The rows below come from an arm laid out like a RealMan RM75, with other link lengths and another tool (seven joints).
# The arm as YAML. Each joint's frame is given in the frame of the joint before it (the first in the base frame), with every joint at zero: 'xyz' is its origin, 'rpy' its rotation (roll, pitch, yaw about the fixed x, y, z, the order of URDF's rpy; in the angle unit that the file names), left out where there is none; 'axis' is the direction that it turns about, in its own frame. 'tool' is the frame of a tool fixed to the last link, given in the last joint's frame.
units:
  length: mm
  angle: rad
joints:
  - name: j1
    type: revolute
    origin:
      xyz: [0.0, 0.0, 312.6]
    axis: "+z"
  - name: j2
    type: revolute
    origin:
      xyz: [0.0, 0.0, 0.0]
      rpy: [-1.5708, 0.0, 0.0]
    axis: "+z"
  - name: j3
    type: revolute
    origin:
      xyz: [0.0, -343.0, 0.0]
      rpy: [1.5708, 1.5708, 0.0]
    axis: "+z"
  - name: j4
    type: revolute
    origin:
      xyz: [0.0, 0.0, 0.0]
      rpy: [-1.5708, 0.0, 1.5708]
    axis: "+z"
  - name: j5
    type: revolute
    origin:
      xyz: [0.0, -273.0, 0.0]
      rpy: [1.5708, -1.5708, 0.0]
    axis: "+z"
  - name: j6
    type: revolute
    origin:
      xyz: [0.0, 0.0, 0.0]
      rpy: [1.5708, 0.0, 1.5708]
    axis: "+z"
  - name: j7
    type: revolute
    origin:
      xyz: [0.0, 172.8, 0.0]
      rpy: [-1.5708, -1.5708, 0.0]
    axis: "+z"
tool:
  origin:
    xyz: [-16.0, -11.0, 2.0]
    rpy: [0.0, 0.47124, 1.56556]
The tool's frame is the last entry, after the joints.
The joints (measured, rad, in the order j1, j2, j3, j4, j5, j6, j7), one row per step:
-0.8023, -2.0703, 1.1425, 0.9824, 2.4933, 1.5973, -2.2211
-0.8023, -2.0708, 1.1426, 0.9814, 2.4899, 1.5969, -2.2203
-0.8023, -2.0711, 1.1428, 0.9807, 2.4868, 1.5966, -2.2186
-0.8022, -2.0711, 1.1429, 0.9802, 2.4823, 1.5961, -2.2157
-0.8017, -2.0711, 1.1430, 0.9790, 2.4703, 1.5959, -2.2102
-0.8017, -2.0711, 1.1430, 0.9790, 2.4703, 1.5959, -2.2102
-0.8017, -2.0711, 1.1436, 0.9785, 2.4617, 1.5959, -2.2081
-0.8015, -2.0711, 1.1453, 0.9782, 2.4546, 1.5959, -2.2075
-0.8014, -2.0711, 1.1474, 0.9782, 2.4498, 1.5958, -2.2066
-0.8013, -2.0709, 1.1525, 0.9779, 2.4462, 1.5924, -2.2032
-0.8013, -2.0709, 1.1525, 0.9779, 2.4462, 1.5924, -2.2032
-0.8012, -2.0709, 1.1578, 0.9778, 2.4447, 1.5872, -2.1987
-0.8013, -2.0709, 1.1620, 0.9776, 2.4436, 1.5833, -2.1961
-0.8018, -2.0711, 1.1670, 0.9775, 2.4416, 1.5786, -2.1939
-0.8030, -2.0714, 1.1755, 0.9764, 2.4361, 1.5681, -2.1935
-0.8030, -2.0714, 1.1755, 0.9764, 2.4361, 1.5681, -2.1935
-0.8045, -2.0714, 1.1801, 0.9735, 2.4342, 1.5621, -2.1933
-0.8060, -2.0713, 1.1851, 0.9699, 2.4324, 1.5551, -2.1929
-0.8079, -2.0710, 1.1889, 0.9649, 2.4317, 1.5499, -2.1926
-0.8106, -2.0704, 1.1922, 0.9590, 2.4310, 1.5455, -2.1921
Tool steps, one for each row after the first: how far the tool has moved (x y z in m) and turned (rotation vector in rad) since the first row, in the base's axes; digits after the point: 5 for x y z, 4 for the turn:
0.00047, -0.00021, -0.00062, -0.0012, -0.0036, -0.0003
0.00093, -0.00037, -0.00109, -0.0024, -0.0068, -0.0016
0.00159, -0.00043, -0.00141, -0.0034, -0.0111, -0.0043
0.00318, -0.00082, -0.00221, -0.0065, -0.0228, -0.0086
0.00318, -0.00082, -0.00221, -0.0065, -0.0228, -0.0086
0.00458, -0.00104, -0.00279, -0.0084, -0.0309, -0.0109
0.00568, -0.00137, -0.00344, -0.0104, -0.0369, -0.0120
0.00655, -0.00163, -0.00400, -0.0122, -0.0403, -0.0140
0.00733, -0.00157, -0.00492, -0.0133, -0.0407, -0.0203
0.00733, -0.00157, -0.00492, -0.0133, -0.0407, -0.0203
0.00790, -0.00122, -0.00583, -0.0129, -0.0391, -0.0283
0.00838, -0.00095, -0.00656, -0.0126, -0.0378, -0.0337
0.00933, -0.00058, -0.00755, -0.0122, -0.0370, -0.0398
0.01124, 0.00041, -0.00938, -0.0088, -0.0382, -0.0472
0.01124, 0.00041, -0.00938, -0.0088, -0.0382, -0.0472
0.01192, 0.00099, -0.01064, -0.0078, -0.0375, -0.0502
0.01241, 0.00166, -0.01200, -0.0065, -0.0365, -0.0533
0.01244, 0.00212, -0.01328, -0.0067, -0.0348, -0.0544
0.01254, 0.00265, -0.01449, -0.0076, -0.0331, -0.0554

